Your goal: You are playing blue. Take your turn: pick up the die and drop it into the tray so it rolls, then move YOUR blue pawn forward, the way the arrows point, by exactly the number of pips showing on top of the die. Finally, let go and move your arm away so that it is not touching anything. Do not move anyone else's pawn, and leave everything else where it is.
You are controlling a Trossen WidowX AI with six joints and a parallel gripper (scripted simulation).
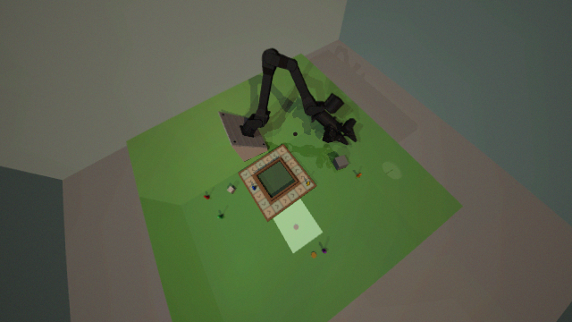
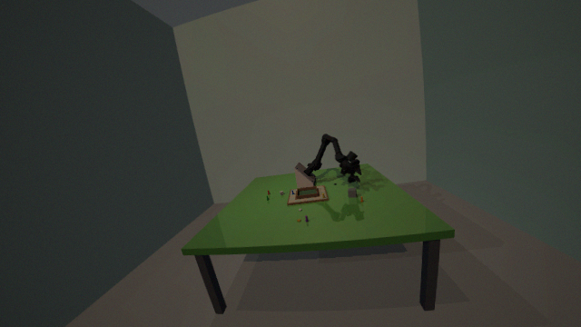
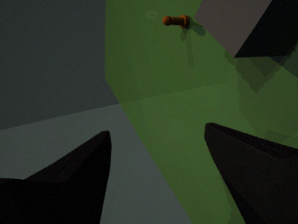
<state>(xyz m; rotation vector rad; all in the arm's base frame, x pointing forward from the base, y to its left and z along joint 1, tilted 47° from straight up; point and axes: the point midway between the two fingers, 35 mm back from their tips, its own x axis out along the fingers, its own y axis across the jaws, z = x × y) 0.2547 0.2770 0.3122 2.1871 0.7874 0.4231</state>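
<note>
My gripper tip is 610 mm to the left of the die, 100 mm above it and 50 mm past it. The rest, counted from my gripper tip: orange pawn (130 mm ahead, 90 mm below, 10 mm to the right); grey cube (80 mm below, 60 mm to the right, 40 mm ahead); yellow pawn (260 mm to the right, 80 mm below, 70 mm ahead).
</note>
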